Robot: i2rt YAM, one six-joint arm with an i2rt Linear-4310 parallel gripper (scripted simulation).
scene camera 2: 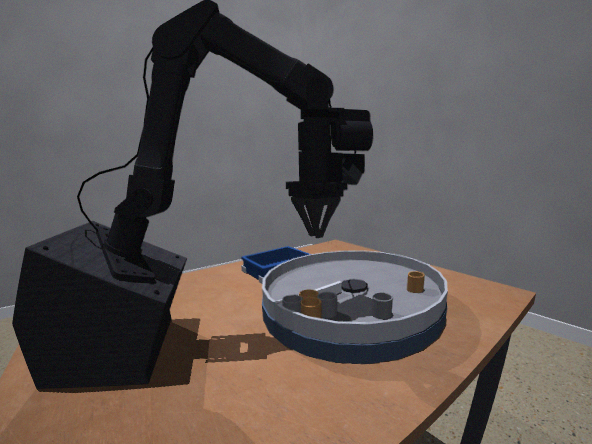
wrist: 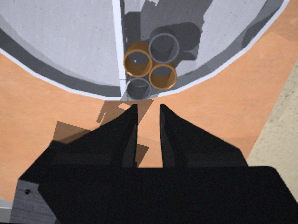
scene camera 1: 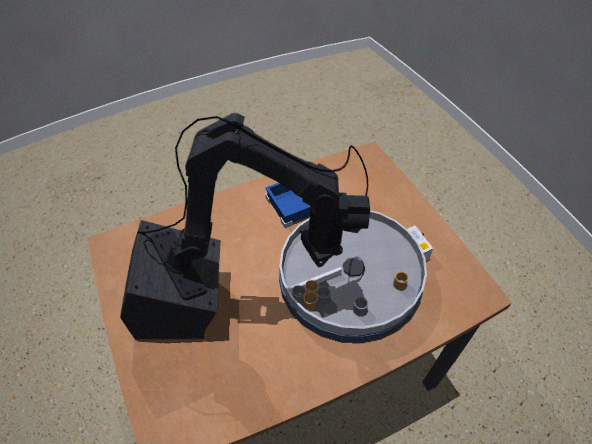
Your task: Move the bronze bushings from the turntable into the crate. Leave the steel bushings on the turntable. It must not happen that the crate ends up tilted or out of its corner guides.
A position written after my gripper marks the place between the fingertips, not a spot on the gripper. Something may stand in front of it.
Note:
In view: my gripper (scene camera 2: 316,236), a blue crate (scene camera 1: 289,206) and a grey turntable (scene camera 1: 371,258).
The blue crate is seen too in scene camera 2 (scene camera 2: 258,264). My gripper also shows in the wrist view (wrist: 148,111) and in scene camera 1 (scene camera 1: 318,263). The grey turntable is seen too in scene camera 2 (scene camera 2: 354,303) and in the wrist view (wrist: 83,46). The wrist view misses the blue crate: it is out of frame.

